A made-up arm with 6 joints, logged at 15 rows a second.
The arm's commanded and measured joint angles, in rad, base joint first. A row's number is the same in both.
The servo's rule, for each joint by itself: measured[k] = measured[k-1] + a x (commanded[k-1-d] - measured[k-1]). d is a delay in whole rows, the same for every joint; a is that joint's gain. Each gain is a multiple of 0.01, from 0.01 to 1. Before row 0 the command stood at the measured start. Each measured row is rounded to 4 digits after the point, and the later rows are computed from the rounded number. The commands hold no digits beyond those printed.
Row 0, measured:
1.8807, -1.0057, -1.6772, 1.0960, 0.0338, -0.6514
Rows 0 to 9, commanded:
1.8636, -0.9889, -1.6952, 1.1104, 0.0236, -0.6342
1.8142, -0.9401, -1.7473, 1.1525, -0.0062, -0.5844
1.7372, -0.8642, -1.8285, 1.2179, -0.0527, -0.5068
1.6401, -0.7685, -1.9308, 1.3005, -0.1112, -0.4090
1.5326, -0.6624, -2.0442, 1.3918, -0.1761, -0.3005
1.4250, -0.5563, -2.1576, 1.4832, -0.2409, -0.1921
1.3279, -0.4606, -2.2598, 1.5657, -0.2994, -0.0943
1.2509, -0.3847, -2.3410, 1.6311, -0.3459, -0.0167
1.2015, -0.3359, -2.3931, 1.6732, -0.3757, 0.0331
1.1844, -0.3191, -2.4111, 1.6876, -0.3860, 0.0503
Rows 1 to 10, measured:
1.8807, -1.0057, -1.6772, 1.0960, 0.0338, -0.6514
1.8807, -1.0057, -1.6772, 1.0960, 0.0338, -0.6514
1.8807, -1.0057, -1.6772, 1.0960, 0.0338, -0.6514
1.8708, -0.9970, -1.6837, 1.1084, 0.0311, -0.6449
1.8380, -0.9674, -1.7066, 1.1463, 0.0214, -0.6219
1.7795, -0.9137, -1.7505, 1.2079, 0.0021, -0.5782
1.6986, -0.8382, -1.8154, 1.2875, -0.0274, -0.5139
1.6023, -0.7468, -1.8978, 1.3772, -0.0661, -0.4328
1.4995, -0.6477, -1.9913, 1.4684, -0.1115, -0.3413
1.4000, -0.5504, -2.0880, 1.5521, -0.1604, -0.2474
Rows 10 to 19, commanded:
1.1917, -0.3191, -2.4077, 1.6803, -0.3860, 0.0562
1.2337, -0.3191, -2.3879, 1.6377, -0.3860, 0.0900
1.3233, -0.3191, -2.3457, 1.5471, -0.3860, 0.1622
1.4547, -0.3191, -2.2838, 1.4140, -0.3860, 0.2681
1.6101, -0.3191, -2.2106, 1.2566, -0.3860, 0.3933
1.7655, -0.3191, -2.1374, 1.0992, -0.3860, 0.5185
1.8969, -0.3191, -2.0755, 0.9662, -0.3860, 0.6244
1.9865, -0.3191, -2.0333, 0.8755, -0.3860, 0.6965
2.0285, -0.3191, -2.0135, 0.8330, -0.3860, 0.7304
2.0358, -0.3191, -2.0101, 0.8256, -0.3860, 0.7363
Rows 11 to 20, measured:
1.3135, -0.4642, -2.1791, 1.6200, -0.2086, -0.1597
1.2485, -0.3975, -2.2561, 1.6658, -0.2520, -0.0864
1.2113, -0.3567, -2.3119, 1.6845, -0.2868, -0.0345
1.1999, -0.3371, -2.3464, 1.6809, -0.3126, 0.0000
1.2195, -0.3277, -2.3613, 1.6437, -0.3317, 0.0342
1.2797, -0.3232, -2.3557, 1.5606, -0.3458, 0.0828
1.3812, -0.3211, -2.3298, 1.4345, -0.3563, 0.1532
1.5140, -0.3201, -2.2869, 1.2815, -0.3640, 0.2444
1.6599, -0.3196, -2.2331, 1.1247, -0.3697, 0.3486
1.7974, -0.3193, -2.1764, 0.9884, -0.3739, 0.4534

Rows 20 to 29, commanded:
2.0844, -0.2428, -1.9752, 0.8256, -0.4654, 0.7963
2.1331, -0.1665, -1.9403, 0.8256, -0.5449, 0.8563
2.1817, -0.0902, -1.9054, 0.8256, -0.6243, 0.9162
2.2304, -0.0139, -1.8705, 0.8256, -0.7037, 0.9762
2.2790, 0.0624, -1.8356, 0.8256, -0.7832, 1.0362
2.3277, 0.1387, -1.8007, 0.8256, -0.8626, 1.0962
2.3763, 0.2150, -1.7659, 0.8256, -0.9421, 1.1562
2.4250, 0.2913, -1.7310, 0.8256, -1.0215, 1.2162
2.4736, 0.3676, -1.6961, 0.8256, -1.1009, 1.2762
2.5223, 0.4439, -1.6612, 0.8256, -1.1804, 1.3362
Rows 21 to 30, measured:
1.9071, -0.3192, -2.1249, 0.8913, -0.3770, 0.5458
1.9775, -0.3191, -2.0848, 0.8412, -0.3793, 0.6159
2.0113, -0.3191, -2.0579, 0.8278, -0.3810, 0.6617
2.0537, -0.2794, -2.0281, 0.8259, -0.4029, 0.7128
2.0998, -0.2207, -1.9965, 0.8256, -0.4398, 0.7673
2.1473, -0.1528, -1.9637, 0.8256, -0.4878, 0.8239
2.1955, -0.0806, -1.9301, 0.8256, -0.5439, 0.8818
2.2439, -0.0062, -1.8961, 0.8256, -0.6061, 0.9405
2.2925, 0.0691, -1.8618, 0.8256, -0.6728, 0.9997
2.3411, 0.1450, -1.8273, 0.8256, -0.7428, 1.0592

